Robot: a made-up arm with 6 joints. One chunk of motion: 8 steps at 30 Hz.
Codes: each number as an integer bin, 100 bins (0 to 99) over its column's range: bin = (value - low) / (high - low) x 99, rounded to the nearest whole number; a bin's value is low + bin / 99 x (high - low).
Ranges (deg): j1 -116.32..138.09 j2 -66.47..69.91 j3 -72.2..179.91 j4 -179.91..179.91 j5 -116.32..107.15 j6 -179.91..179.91
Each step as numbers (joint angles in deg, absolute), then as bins.
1 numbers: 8.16 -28.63 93.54 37.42 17.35 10.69
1 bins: 48 27 65 60 59 52
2 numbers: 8.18 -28.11 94.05 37.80 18.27 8.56
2 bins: 48 28 65 60 60 52
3 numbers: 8.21 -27.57 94.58 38.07 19.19 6.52
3 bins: 48 28 65 60 60 51
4 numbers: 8.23 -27.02 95.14 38.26 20.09 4.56
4 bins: 48 29 66 60 60 51
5 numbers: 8.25 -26.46 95.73 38.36 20.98 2.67
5 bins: 48 29 66 60 61 50
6 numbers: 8.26 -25.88 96.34 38.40 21.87 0.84
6 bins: 48 29 66 60 61 50
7 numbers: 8.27 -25.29 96.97 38.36 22.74 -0.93
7 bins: 48 30 66 60 62 49
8 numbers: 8.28 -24.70 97.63 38.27 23.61 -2.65
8 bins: 48 30 67 60 62 49
